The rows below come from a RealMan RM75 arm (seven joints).
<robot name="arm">
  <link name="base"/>
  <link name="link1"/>
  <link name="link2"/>
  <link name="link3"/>
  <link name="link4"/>
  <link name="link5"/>
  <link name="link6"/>
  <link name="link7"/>
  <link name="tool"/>
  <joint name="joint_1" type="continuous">
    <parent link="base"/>
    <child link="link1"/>
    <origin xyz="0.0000 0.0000 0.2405" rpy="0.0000 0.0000 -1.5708"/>
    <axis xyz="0 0 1"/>
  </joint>
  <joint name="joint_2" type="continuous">
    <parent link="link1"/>
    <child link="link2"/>
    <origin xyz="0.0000 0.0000 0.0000" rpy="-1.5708 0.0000 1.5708"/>
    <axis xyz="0 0 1"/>
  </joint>
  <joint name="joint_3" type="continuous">
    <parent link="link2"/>
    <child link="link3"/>
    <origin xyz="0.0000 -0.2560 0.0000" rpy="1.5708 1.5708 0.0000"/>
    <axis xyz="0 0 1"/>
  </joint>
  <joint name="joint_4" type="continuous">
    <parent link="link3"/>
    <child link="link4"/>
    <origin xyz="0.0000 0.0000 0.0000" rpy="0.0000 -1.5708 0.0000"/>
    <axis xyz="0 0 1"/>
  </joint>
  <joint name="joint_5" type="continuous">
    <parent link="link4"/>
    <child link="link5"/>
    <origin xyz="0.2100 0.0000 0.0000" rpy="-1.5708 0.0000 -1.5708"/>
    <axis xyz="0 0 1"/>
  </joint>
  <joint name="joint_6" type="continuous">
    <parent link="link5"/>
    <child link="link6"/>
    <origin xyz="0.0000 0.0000 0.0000" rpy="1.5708 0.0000 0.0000"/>
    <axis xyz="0 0 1"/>
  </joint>
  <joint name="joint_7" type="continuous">
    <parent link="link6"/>
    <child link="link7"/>
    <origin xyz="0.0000 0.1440 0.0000" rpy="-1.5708 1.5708 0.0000"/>
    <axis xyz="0 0 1"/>
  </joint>
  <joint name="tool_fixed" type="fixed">
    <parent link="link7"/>
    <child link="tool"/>
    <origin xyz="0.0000 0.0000 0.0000" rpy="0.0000 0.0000 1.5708"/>
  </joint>
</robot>
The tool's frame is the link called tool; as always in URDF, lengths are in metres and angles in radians. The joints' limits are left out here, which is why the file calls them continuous.
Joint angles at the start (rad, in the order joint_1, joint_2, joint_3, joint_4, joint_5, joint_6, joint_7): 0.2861 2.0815 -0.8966 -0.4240 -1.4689 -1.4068 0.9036
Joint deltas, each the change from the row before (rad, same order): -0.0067 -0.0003 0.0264 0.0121 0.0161 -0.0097 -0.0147; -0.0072 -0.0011 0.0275 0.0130 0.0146 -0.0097 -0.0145; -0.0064 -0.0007 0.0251 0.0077 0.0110 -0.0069 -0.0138; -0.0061 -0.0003 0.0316 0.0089 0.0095 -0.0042 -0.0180; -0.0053 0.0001 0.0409 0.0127 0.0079 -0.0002 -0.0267; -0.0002 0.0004 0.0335 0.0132 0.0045 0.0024 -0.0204; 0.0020 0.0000 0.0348 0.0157 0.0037 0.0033 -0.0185; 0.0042 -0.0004 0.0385 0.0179 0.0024 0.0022 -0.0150; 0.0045 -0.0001 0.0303 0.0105 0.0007 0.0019 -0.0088; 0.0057 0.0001 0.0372 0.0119 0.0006 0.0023 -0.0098; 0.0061 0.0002 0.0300 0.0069 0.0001 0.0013 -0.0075; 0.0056 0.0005 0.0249 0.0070 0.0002 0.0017 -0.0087
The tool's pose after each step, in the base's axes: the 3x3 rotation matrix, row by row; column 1 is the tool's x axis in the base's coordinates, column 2 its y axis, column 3 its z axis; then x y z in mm. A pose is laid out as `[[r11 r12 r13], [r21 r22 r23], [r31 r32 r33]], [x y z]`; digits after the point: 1 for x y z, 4 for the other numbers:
[[0.7009 -0.5674 -0.4322], [-0.1740 -0.7237 0.6678], [-0.6917 -0.3929 -0.6060]], [321.6 273.2 -18.5]
[[0.6870 -0.5853 -0.4307], [-0.1622 -0.7012 0.6943], [-0.7083 -0.4071 -0.5767]], [325.1 271.2 -14.3]
[[0.6784 -0.5979 -0.4270], [-0.1485 -0.6807 0.7173], [-0.7195 -0.4232 -0.5506]], [328.3 269.9 -10.1]
[[0.6718 -0.6112 -0.4185], [-0.1324 -0.6549 0.7440], [-0.7288 -0.4445 -0.5209]], [332.2 268.8 -5.6]
[[0.6688 -0.6249 -0.4028], [-0.1130 -0.6209 0.7757], [-0.7348 -0.4733 -0.4859]], [337.3 267.6 -0.7]
[[0.6661 -0.6361 -0.3894], [-0.1000 -0.5935 0.7986], [-0.7391 -0.4930 -0.4590]], [340.8 267.5 2.3]
[[0.6619 -0.6489 -0.3753], [-0.0891 -0.5652 0.8201], [-0.7443 -0.5095 -0.4319]], [344.1 267.8 5.0]
[[0.6541 -0.6643 -0.3617], [-0.0790 -0.5356 0.8408], [-0.7522 -0.5214 -0.4028]], [347.0 268.5 7.7]
[[0.6484 -0.6749 -0.3523], [-0.0698 -0.5135 0.8552], [-0.7581 -0.5299 -0.3801]], [348.8 269.7 10.2]
[[0.6410 -0.6877 -0.3407], [-0.0583 -0.4863 0.8718], [-0.7653 -0.5390 -0.3519]], [350.8 271.3 13.2]
[[0.6363 -0.6956 -0.3335], [-0.0462 -0.4659 0.8836], [-0.7700 -0.5469 -0.3286]], [351.8 273.3 16.1]
[[0.6333 -0.7014 -0.3271], [-0.0359 -0.4488 0.8929], [-0.7731 -0.5537 -0.3094]], [352.5 275.0 18.1]

